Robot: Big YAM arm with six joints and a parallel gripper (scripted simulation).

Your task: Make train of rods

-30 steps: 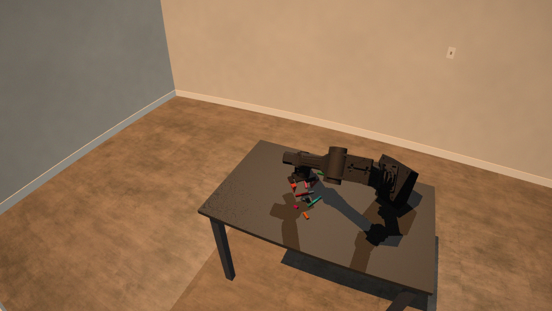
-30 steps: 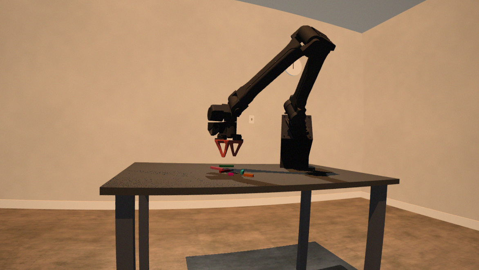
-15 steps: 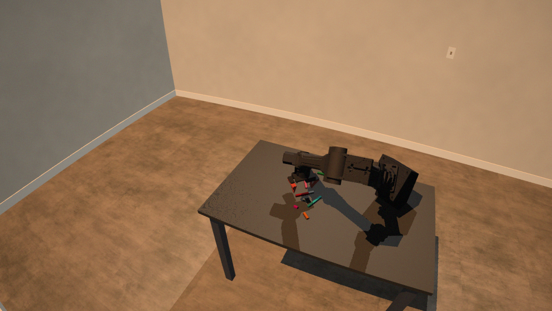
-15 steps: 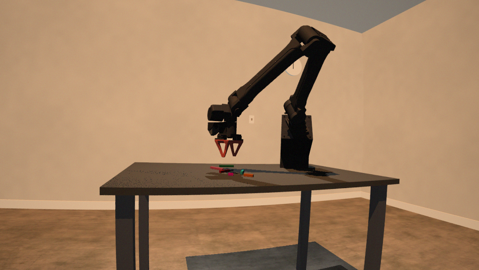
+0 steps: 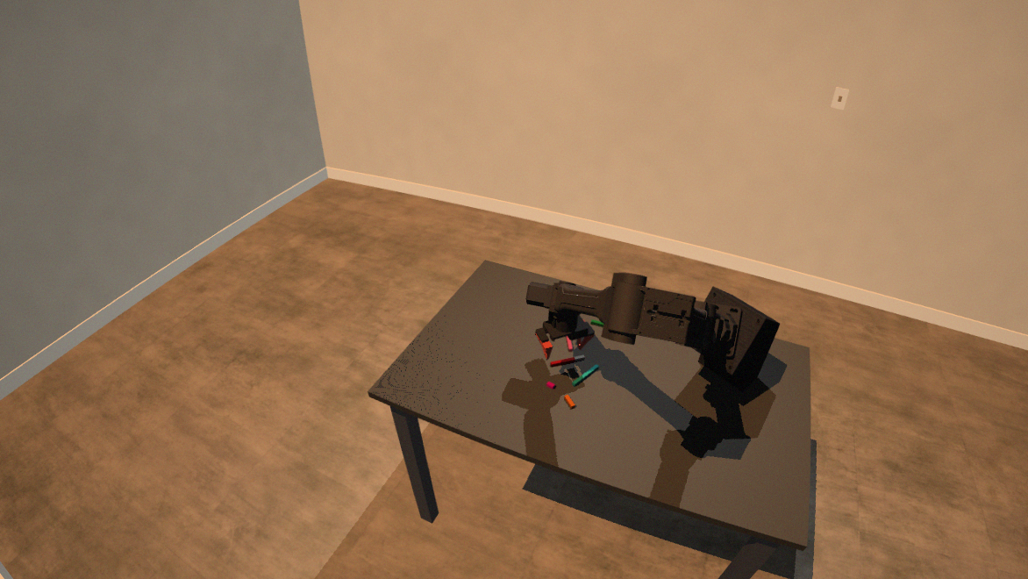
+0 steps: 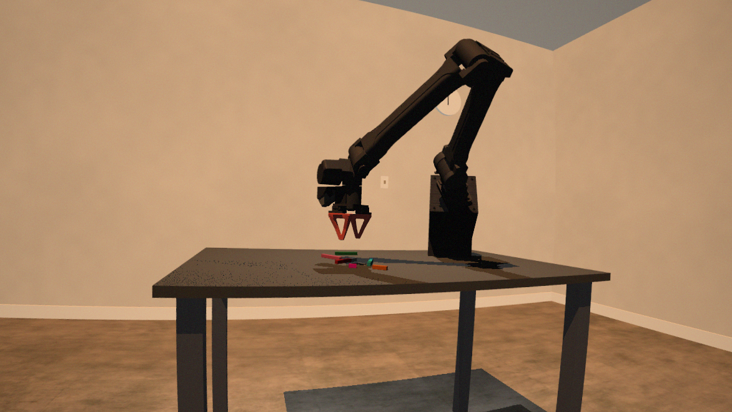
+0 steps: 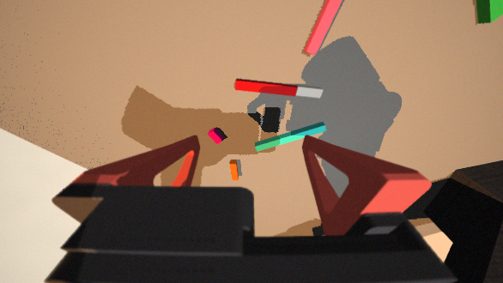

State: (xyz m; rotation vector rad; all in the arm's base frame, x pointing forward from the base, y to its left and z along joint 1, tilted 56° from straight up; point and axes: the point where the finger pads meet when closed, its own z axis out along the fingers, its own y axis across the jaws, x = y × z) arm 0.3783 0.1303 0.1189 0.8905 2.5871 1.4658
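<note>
Right now my hand is 80 mm above the red rod, 30 mm to the left of it and 20 mm short of it. Round my hand: grey rod 80 mm below, 70 mm to the right, 10 mm behind; turquoise rod 80 mm below, 60 mm behind, 30 mm to the right; magenta rod 80 mm below, 60 mm to the left, 10 mm behind.
</note>
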